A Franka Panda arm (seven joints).
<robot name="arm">
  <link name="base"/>
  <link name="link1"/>
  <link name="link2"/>
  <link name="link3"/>
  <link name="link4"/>
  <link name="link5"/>
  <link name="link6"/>
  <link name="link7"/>
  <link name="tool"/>
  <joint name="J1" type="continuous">
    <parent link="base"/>
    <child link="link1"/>
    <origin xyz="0 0 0.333" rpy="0 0 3.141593"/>
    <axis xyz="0 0 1"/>
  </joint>
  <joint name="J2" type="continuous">
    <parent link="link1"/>
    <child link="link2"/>
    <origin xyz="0 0 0" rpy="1.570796 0 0"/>
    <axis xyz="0 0 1"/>
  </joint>
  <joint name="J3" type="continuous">
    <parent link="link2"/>
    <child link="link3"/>
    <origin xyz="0 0.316 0" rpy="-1.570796 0 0"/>
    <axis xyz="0 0 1"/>
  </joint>
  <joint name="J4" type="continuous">
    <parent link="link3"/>
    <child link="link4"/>
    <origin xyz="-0.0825 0 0" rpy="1.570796 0 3.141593"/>
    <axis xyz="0 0 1"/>
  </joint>
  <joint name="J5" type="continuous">
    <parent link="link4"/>
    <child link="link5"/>
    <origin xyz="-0.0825 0.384 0" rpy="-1.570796 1.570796 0"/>
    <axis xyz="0 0 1"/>
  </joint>
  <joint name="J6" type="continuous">
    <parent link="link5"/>
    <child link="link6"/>
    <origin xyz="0 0 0" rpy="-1.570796 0 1.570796"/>
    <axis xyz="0 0 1"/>
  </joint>
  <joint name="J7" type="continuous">
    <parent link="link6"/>
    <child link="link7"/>
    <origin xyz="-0.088 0 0" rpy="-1.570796 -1.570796 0"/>
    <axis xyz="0 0 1"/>
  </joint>
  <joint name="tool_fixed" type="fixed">
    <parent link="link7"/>
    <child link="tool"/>
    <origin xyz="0 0 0.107" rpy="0 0 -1.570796"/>
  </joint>
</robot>
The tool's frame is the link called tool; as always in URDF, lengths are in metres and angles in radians. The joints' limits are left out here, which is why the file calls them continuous.
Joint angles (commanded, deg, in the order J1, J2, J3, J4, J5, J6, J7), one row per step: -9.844, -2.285, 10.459, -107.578, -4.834, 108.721, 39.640; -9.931, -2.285, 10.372, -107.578, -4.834, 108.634, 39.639; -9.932, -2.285, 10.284, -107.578, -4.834, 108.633, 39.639; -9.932, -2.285, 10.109, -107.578, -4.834, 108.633, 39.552; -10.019, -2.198, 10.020, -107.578, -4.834, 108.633, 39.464; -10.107, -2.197, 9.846, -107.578, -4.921, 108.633, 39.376; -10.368, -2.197, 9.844, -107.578, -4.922, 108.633, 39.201; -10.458, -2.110, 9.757, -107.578, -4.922, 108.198, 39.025; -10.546, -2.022, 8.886, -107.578, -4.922, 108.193, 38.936; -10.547, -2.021, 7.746, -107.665, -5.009, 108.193, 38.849; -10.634, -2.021, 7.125, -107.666, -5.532, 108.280, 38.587; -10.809, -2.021, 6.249, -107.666, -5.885, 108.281, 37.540; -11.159, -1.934, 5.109, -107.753, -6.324, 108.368, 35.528; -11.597, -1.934, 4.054, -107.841, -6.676, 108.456, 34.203; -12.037, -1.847, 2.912, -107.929, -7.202, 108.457, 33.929; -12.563, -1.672, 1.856, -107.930, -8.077, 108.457, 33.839
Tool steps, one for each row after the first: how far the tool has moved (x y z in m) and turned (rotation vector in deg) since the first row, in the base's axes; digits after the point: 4 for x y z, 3 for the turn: -0.0002, -0.0017, -0.0001, 0.001, 0.086, -0.181; -0.0002, -0.0026, -0.0001, 0.004, 0.087, -0.270; -0.0002, -0.0043, -0.0001, 0.006, 0.093, -0.358; 0.0001, -0.0061, -0.0009, 0.019, 0.186, -0.446; 0.0001, -0.0088, -0.0009, -0.063, 0.193, -0.598; 0.0000, -0.0113, -0.0009, -0.074, 0.209, -0.686; -0.0005, -0.0132, -0.0025, -0.072, 0.742, -0.727; -0.0005, -0.0226, -0.0033, -0.024, 0.837, -1.597; -0.0013, -0.0339, -0.0040, -0.062, 0.928, -2.628; -0.0016, -0.0415, -0.0037, -0.553, 0.880, -2.929; -0.0025, -0.0522, -0.0037, -0.908, 0.995, -2.846; -0.0038, -0.0674, -0.0050, -1.358, 1.314, -2.210; -0.0058, -0.0823, -0.0055, -1.703, 1.494, -2.282; -0.0083, -0.0982, -0.0070, -2.133, 1.773, -3.449; -0.0108, -0.1147, -0.0086, -2.884, 2.096, -4.703
